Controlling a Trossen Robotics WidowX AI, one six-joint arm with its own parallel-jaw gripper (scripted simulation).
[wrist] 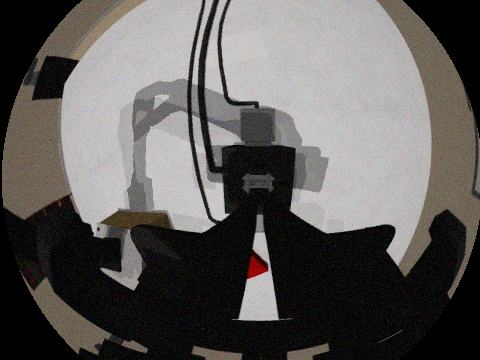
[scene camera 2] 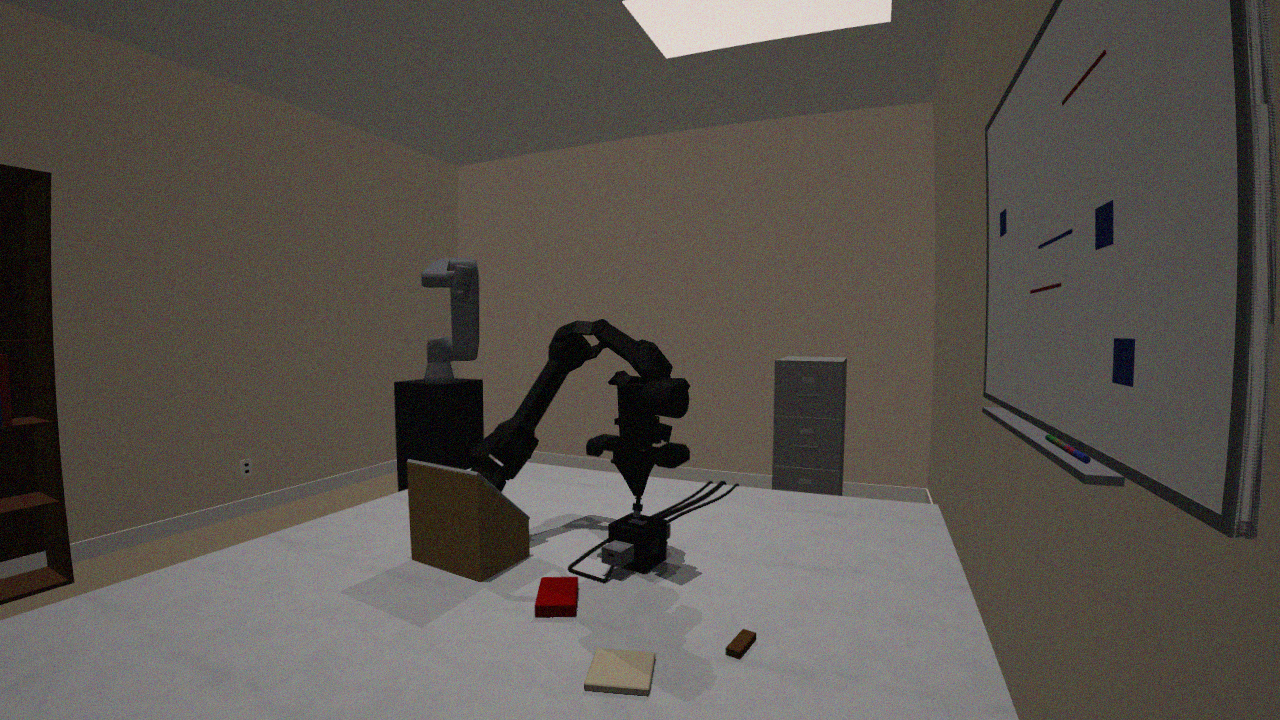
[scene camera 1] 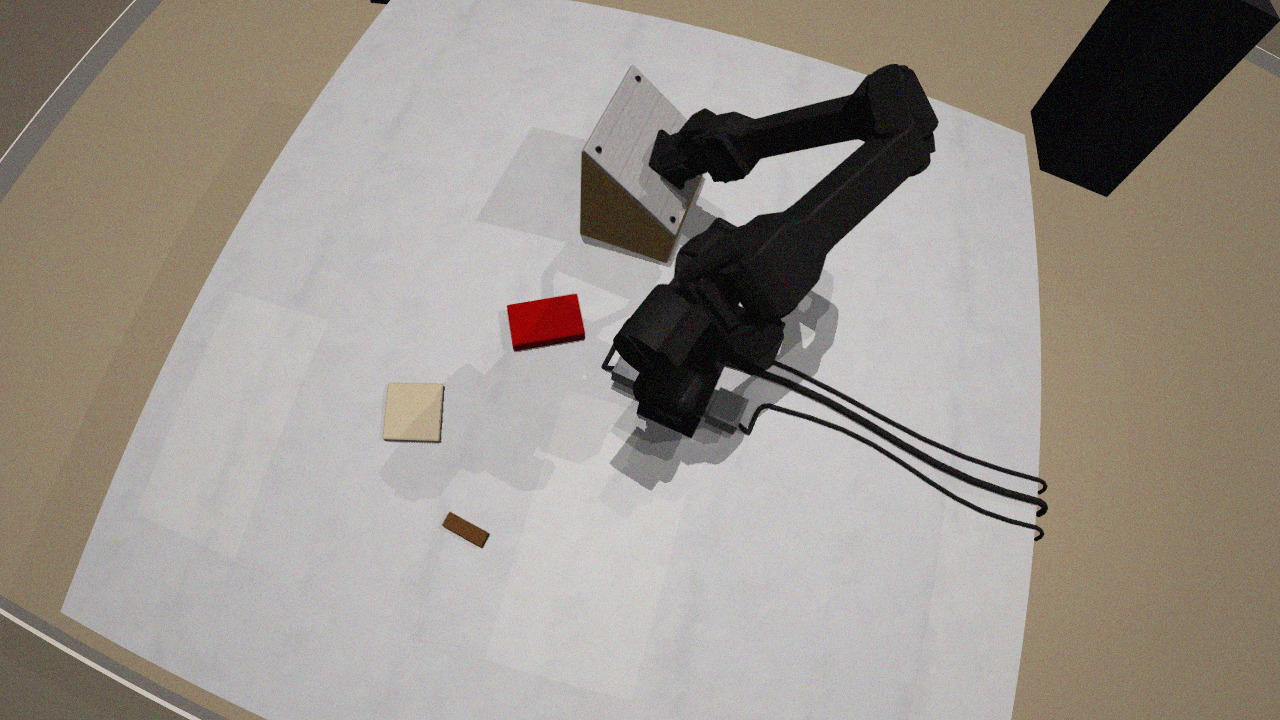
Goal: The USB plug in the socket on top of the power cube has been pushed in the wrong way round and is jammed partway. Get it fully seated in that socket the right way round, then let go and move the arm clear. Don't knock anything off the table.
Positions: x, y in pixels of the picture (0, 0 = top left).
Labels:
My gripper shows in the wrist view, in scene camera 2 (638, 496) and in scene camera 1. One and the same spot on my gripper: (scene camera 1: 696, 362) is (wrist: 401, 301).

